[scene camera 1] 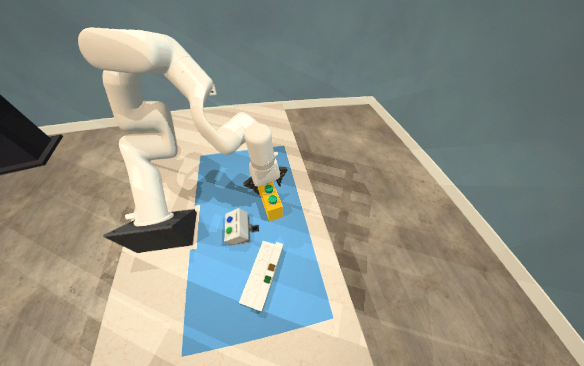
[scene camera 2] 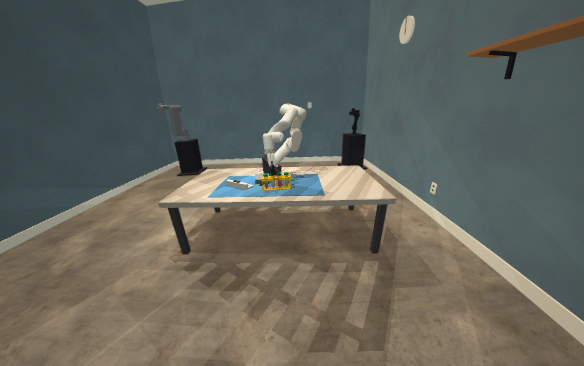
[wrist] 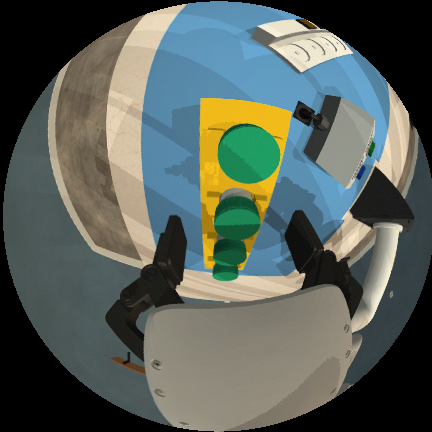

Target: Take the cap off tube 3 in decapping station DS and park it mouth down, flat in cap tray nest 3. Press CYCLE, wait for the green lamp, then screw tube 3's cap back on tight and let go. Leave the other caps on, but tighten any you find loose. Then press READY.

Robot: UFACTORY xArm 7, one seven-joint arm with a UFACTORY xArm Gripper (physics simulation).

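Seen in the pictures: gripper, fingertip midpoint: [scene camera 1: 268, 187] [scene camera 2: 272, 173] [wrist: 238, 225]; arm's base, origin of the base link: [scene camera 1: 154, 219] [wrist: 387, 225].
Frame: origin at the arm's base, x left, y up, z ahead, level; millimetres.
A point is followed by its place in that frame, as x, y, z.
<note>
A yellow rack [scene camera 1: 275, 213] @[-94, -38, 440] [scene camera 2: 264, 189] @[-79, -90, 456] [wrist: 212, 112] @[-83, 1, 463] holds several tubes in a row. In the wrist view, a large near green cap [wrist: 249, 153] @[-64, 27, 441], a second green cap [wrist: 237, 218] @[-18, 29, 441], a third green cap [wrist: 230, 251] @[29, 27, 439] and a far green cap [wrist: 225, 272] @[80, 27, 438] sit over the rack. Grey shows under the second. I cannot read the tube numbers. My gripper [scene camera 1: 266, 181] @[-7, 26, 438] [wrist: 238, 225] @[-7, 26, 438] is wide open and empty above the rack, its fingers on either side of the row. A white tray [scene camera 1: 254, 292] @[-335, -88, 290] [scene camera 2: 239, 185] @[-275, -68, 390] [wrist: 320, 59] with round nest outlines lies on the mat; no cap shows in them.
A grey-white box [scene camera 1: 240, 228] @[-124, -16, 297] [wrist: 345, 140] @[-95, -34, 312] stands beside the rack, with a blue button [scene camera 1: 229, 219] @[-71, -23, 263] [wrist: 361, 172] @[-69, -20, 271], a green button [scene camera 1: 229, 230] @[-116, -23, 256] [wrist: 371, 148] @[-111, -21, 264] and a black part [scene camera 1: 255, 228] @[-112, -81, 348] [wrist: 303, 112] @[-107, -89, 351] sticking out. The tray bears a brown square [scene camera 1: 271, 267] @[-286, -40, 367] and a dark green square [scene camera 1: 267, 279] @[-318, -40, 344].
</note>
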